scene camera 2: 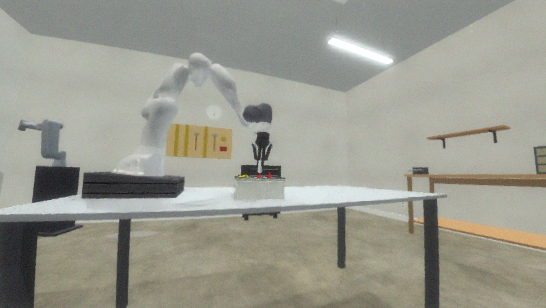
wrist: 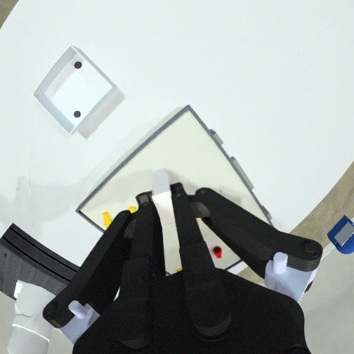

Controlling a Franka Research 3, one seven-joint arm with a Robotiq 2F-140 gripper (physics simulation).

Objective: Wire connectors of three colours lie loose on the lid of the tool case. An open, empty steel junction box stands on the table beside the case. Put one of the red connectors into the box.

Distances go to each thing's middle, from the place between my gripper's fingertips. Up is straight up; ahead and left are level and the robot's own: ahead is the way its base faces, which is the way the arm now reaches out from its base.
The tool case [wrist: 192, 154] is 2 cm behind my hand, 11 cm to the right of it and 7 cm below it.
